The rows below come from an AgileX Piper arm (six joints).
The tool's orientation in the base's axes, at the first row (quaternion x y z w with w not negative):
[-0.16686 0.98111 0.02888 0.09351]
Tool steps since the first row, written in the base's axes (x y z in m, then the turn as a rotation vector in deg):
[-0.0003 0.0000 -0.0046 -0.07 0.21 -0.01]
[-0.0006 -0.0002 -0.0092 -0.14 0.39 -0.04]
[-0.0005 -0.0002 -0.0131 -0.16 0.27 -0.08]
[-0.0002 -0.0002 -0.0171 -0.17 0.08 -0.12]
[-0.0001 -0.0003 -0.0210 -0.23 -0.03 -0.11]
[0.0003 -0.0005 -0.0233 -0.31 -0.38 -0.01]
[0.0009 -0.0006 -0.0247 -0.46 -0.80 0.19]
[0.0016 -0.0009 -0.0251 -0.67 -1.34 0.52]
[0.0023 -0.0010 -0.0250 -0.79 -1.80 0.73]
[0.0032 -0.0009 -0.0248 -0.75 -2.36 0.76]
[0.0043 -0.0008 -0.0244 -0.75 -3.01 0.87]
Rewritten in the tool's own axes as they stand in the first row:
[0.0012 0.0000 0.0045 0.00 0.22 0.02]
[0.0024 -0.0002 0.0089 0.01 0.41 0.05]
[0.0031 -0.0004 0.0127 0.08 0.31 0.07]
[0.0036 -0.0006 0.0167 0.15 0.13 0.10]
[0.0042 -0.0008 0.0206 0.24 0.05 0.07]
[0.0044 -0.0012 0.0229 0.41 -0.26 -0.08]
[0.0041 -0.0015 0.0243 0.65 -0.60 -0.34]
[0.0037 -0.0020 0.0248 0.95 -1.03 -0.74]
[0.0030 -0.0023 0.0248 1.17 -1.42 -1.01]
[0.0021 -0.0025 0.0248 1.31 -1.96 -1.08]
[0.0010 -0.0028 0.0246 1.50 -2.57 -1.25]

